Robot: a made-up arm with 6 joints.
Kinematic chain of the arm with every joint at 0, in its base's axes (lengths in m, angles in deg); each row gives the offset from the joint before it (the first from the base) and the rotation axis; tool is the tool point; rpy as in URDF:
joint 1: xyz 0 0 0.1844 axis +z
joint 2: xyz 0 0 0 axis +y
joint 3: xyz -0.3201 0 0.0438 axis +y
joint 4: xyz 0.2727 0 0.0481 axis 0.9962 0 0.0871
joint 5: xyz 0 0 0 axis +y
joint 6: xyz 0.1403 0 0.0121 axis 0.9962 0 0.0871
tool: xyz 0 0 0 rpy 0 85 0
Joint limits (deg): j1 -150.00..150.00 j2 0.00..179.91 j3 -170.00..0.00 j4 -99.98..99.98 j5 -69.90..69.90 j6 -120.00..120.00
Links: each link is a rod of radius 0.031 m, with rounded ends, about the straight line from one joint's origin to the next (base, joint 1, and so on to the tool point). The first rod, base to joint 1, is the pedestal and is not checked.
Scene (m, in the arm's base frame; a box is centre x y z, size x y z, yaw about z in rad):
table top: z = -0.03
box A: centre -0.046 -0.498 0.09 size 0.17 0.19 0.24 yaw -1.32
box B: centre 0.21 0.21 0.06 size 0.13 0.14 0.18 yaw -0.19
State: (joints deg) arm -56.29 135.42 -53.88 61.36 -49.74 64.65
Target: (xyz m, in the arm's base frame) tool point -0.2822 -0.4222 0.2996
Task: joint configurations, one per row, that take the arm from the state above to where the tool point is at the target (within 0.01 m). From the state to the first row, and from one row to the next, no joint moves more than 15 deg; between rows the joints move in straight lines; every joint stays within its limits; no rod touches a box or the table.
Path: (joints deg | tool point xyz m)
1: -59.04 125.19 -57.76 60.45 -56.27 64.94 | 0.1477 -0.4441 0.1447
2: -61.79 114.96 -61.65 59.54 -62.79 65.23 | 0.1255 -0.4622 0.2602
3: -64.54 104.73 -65.53 58.63 -69.32 65.52 | 0.0899 -0.4504 0.3764
4: -74.28 106.19 -68.46 50.28 -60.16 60.37 | 0.0390 -0.4852 0.3784
5: -84.02 107.65 -71.38 41.93 -51.00 55.23 | -0.0200 -0.5101 0.3771
6: -97.73 111.49 -71.37 52.30 -55.54 59.94 | -0.1587 -0.4867 0.3394
7: -111.44 115.33 -71.37 62.68 -60.08 64.65 | -0.2822 -0.4222 0.2996

